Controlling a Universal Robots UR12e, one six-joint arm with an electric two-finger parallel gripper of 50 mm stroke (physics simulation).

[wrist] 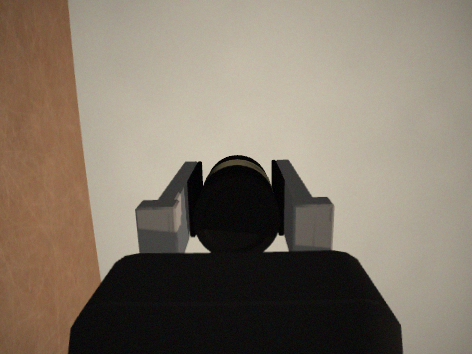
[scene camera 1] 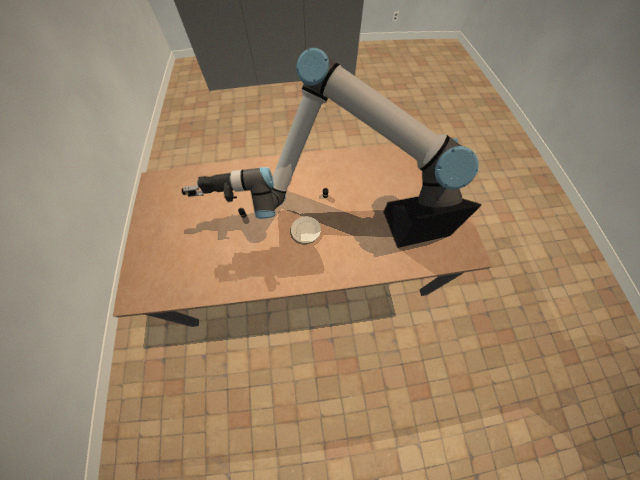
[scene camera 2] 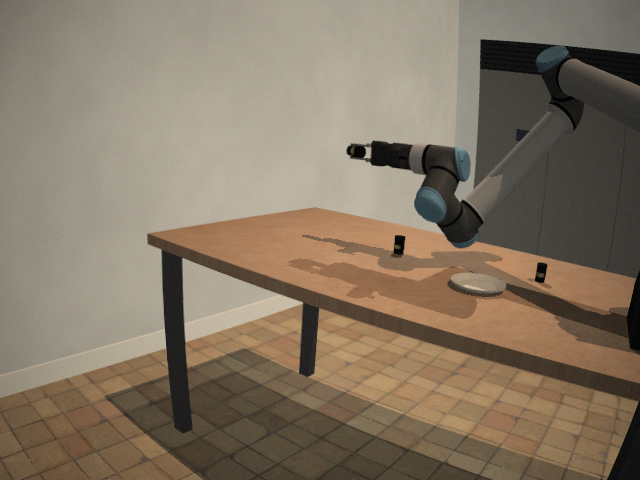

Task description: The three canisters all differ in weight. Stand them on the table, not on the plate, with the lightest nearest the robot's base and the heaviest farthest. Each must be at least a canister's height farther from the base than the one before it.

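Frame: origin at the arm's base, x ahead, y left, z up, level; centimetres.
Seen in the pictures: gripper, between the fingertips: (wrist: 237, 184) (scene camera 1: 186, 192) (scene camera 2: 352, 150); arm's base, origin of its link: (scene camera 1: 439, 201).
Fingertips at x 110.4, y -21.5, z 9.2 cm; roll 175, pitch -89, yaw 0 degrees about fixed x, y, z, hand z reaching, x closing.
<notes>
Offsets run from my fingertips to a thing's top centre. "spot": to the spot under its first point. Level surfaces: height alone.
My gripper (scene camera 1: 189, 191) (scene camera 2: 357, 151) (wrist: 237, 184) is shut on a black canister with a pale band and holds it high above the far part of the table, the fingers pointing sideways, away from the base. The held canister @[dx -1.2, dy -0.3, dz +1.6 cm] (scene camera 2: 355, 151) (wrist: 237, 210) lies on its side between the pads. A second black canister @[dx -17.6, dy -1.4, dz -23.3 cm] (scene camera 1: 242, 212) (scene camera 2: 399, 244) stands upright on the table @[dz -28.3 cm] (scene camera 1: 155, 279) (scene camera 2: 232, 232), beyond the plate from the base. A third black canister @[dx -62.5, dy -4.6, dz -23.3 cm] (scene camera 1: 325, 192) (scene camera 2: 540, 272) stands upright on the table, nearer the base. The canisters look alike; their weights do not show.
The white plate @[spot: dx -41.9, dy +18.2, dz -26.9 cm] (scene camera 1: 294, 238) (scene camera 2: 460, 288) lies near the middle of the table, between the base and the second canister. The robot's black base block (scene camera 1: 423, 227) is at the table's right end in scene camera 1. A wall (scene camera 2: 232, 103) rises beyond the far end.
</notes>
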